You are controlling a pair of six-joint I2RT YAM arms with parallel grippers.
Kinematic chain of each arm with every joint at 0, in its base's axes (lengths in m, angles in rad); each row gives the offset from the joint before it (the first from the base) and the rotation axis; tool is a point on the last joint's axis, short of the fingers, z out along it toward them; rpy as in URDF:
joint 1: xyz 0 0 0.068 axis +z
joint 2: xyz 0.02 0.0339 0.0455 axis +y
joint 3: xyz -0.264 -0.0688 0 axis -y
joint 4: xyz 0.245 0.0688 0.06 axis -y
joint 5: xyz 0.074 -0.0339 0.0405 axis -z
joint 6: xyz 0.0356 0 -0.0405 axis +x
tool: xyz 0 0 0 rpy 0 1.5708 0
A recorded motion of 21 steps. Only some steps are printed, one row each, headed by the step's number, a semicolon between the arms.
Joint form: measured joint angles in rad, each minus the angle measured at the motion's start. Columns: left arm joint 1, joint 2, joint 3, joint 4, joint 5, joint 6; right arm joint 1, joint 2, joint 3, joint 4, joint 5, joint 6.
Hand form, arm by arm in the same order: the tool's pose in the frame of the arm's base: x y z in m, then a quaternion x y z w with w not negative. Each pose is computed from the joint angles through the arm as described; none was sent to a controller.
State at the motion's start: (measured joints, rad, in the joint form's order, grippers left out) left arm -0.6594 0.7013 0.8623 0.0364 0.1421 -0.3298; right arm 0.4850 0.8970 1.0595 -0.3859 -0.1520 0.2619
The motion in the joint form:
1: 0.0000 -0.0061 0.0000 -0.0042 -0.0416 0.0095; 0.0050 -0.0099 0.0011 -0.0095 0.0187 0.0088
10: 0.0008 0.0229 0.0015 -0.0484 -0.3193 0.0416; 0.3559 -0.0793 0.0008 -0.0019 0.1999 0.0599
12: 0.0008 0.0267 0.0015 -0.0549 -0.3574 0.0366; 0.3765 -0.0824 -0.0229 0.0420 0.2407 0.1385
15: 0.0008 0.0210 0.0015 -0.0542 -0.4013 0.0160; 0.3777 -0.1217 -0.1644 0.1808 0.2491 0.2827
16: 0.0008 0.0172 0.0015 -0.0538 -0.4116 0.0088; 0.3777 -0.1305 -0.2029 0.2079 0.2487 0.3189
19: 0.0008 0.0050 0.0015 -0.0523 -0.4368 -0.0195; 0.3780 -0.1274 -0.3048 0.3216 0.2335 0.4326
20: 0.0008 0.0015 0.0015 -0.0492 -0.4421 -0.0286; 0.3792 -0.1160 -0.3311 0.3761 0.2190 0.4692
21: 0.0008 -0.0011 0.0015 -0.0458 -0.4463 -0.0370; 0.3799 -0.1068 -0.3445 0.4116 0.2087 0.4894
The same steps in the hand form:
1: 0.1212 -0.0985 0.4042 0.14504 0.61683 -0.39174 0.66710; 0.1661 0.0940 0.3955 -0.12662 0.77009 0.27962 0.55924
10: 0.1341 -0.0958 0.3958 0.05587 0.65898 -0.28891 0.69221; 0.1155 0.1265 0.4074 -0.17897 0.73501 0.34388 0.55631
12: 0.1356 -0.0953 0.3945 0.04106 0.66419 -0.27695 0.69315; 0.1152 0.1294 0.4047 -0.14235 0.73505 0.36375 0.55418
15: 0.1350 -0.0929 0.3954 0.01720 0.66338 -0.27162 0.69703; 0.1175 0.1319 0.3778 -0.08412 0.73166 0.40981 0.53820
16: 0.1343 -0.0919 0.3959 0.01052 0.66213 -0.27174 0.69831; 0.1180 0.1326 0.3688 -0.07117 0.73391 0.41893 0.52991
19: 0.1318 -0.0889 0.3978 -0.00973 0.65756 -0.27655 0.70074; 0.1227 0.1390 0.3449 -0.03422 0.73366 0.45492 0.50361
20: 0.1311 -0.0881 0.3986 -0.01540 0.65516 -0.27946 0.70174; 0.1249 0.1427 0.3396 -0.02556 0.72833 0.47273 0.49539
21: 0.1305 -0.0875 0.3993 -0.02036 0.65293 -0.28235 0.70253; 0.1264 0.1451 0.3371 -0.02160 0.72404 0.48403 0.49093

